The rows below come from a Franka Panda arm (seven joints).
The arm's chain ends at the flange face. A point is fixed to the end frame.
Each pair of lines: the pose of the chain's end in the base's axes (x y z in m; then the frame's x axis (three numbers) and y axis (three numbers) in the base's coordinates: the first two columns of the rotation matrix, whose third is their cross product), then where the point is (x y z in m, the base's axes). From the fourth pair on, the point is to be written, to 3 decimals.
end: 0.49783 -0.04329 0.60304 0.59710 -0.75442 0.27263 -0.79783 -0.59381 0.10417
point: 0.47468 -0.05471 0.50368
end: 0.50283 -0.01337 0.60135 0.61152 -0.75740 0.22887 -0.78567 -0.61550 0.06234
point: 0.48039 -0.01906 0.50134
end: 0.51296 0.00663 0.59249 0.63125 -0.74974 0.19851 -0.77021 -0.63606 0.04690
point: 0.48987 0.00379 0.49250
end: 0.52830 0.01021 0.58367 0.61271 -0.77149 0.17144 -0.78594 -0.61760 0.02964
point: 0.505 0.011 0.484
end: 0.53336 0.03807 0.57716 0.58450 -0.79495 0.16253 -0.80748 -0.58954 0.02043
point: 0.510 0.041 0.477
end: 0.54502 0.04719 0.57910 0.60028 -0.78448 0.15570 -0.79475 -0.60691 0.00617
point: 0.522 0.051 0.479
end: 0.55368 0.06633 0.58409 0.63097 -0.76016 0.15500 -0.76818 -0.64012 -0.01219
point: 0.532 0.071 0.484
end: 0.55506 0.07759 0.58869 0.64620 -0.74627 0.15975 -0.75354 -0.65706 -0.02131
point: 0.535 0.082 0.488
